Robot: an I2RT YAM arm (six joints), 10 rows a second.
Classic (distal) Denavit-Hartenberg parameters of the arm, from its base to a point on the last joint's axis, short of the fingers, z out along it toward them. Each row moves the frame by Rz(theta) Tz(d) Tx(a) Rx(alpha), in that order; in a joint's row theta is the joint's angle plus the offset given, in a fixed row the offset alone. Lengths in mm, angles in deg.
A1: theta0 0; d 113.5; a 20; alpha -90
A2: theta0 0; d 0; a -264; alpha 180
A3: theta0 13.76; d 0; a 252.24; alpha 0
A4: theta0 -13.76; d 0; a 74; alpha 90
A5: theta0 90; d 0; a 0; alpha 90
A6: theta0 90; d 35.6; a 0; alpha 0
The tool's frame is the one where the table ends.
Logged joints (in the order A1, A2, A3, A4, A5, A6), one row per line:
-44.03, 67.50, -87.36, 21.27, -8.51, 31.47
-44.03, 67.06, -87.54, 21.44, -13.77, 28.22
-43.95, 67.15, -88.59, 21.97, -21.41, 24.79
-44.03, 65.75, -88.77, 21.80, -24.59, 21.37
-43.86, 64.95, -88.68, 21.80, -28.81, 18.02
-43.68, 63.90, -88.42, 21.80, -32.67, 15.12
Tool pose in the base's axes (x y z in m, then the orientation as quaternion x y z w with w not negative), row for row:
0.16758, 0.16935, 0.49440, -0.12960, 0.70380, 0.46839, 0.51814
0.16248, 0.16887, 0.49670, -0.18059, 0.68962, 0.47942, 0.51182
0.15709, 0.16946, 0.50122, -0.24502, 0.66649, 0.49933, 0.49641
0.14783, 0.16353, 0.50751, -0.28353, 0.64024, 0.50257, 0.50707
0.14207, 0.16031, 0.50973, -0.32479, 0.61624, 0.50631, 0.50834
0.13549, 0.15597, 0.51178, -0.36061, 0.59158, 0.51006, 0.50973
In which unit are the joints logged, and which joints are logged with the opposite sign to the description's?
The joints are logged in degrees. Opposite sign: A1, A3, A4.
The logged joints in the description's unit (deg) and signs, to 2 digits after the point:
44.03, 67.50, 87.36, -21.27, -8.51, 31.47
44.03, 67.06, 87.54, -21.44, -13.77, 28.22
43.95, 67.15, 88.59, -21.97, -21.41, 24.79
44.03, 65.75, 88.77, -21.80, -24.59, 21.37
43.86, 64.95, 88.68, -21.80, -28.81, 18.02
43.68, 63.90, 88.42, -21.80, -32.67, 15.12

